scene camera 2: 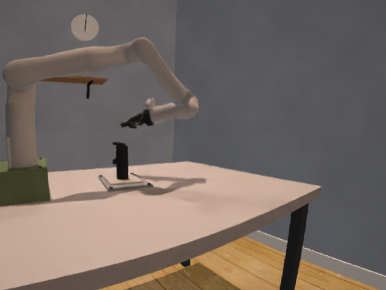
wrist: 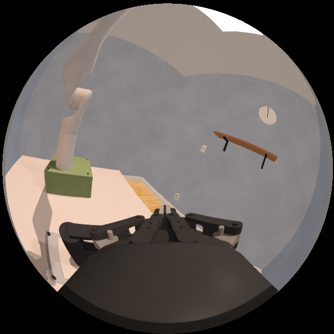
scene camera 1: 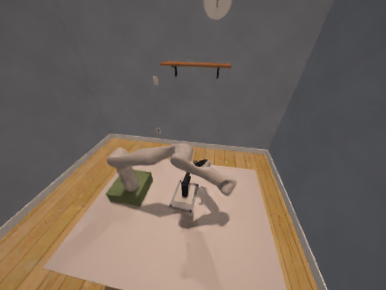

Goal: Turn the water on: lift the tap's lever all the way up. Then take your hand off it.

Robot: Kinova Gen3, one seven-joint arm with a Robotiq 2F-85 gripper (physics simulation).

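Where they show: gripper, fingertip midpoint: (scene camera 2: pixel 121 125) (scene camera 1: pixel 194 161); arm's base, link origin: (scene camera 2: pixel 23 165) (scene camera 1: pixel 133 185).
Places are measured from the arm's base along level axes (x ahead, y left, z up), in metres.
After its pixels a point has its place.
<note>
The black tap (scene camera 1: pixel 185 186) {x 0.384, y 0.006, z 0.041 m} (scene camera 2: pixel 122 162) {x 0.367, y 0.005, z -0.016 m} (wrist: pixel 74 248) stands upright on a pale base plate with dark corner bolts (scene camera 1: pixel 181 204) {x 0.361, y -0.054, z -0.092 m} (scene camera 2: pixel 130 186) {x 0.357, y -0.082, z -0.092 m}. In the wrist view it shows at the lower left, partly hidden behind the gripper's linkage. In scene camera 2 its thin lever (scene camera 2: pixel 118 143) {x 0.368, y 0.046, z 0.056 m} sticks out to the left at the top and looks nearly level; its exact angle is too small to tell. My gripper (scene camera 1: pixel 197 163) {x 0.430, y 0.163, z 0.131 m} (scene camera 2: pixel 123 124) {x 0.430, y 0.163, z 0.131 m} (wrist: pixel 165 211) is shut and empty. It is above the tap, apart from the lever, with its fingers pointing left and slightly down in scene camera 2.
The arm's green base block (scene camera 1: pixel 130 188) {x 0.011, y -0.044, z 0.034 m} (scene camera 2: pixel 24 185) {x -0.001, y -0.091, z -0.046 m} (wrist: pixel 69 180) stands on the pale table (scene camera 1: pixel 150 250) {x 0.228, y -0.339, z -0.100 m} (scene camera 2: pixel 200 220) {x 0.362, y -0.447, z -0.100 m}, left of the tap in the scene views. An orange shelf (scene camera 1: pixel 195 64) (scene camera 2: pixel 75 80) (wrist: pixel 245 145) and a round clock (scene camera 2: pixel 85 27) (wrist: pixel 267 115) are on the wall behind.
</note>
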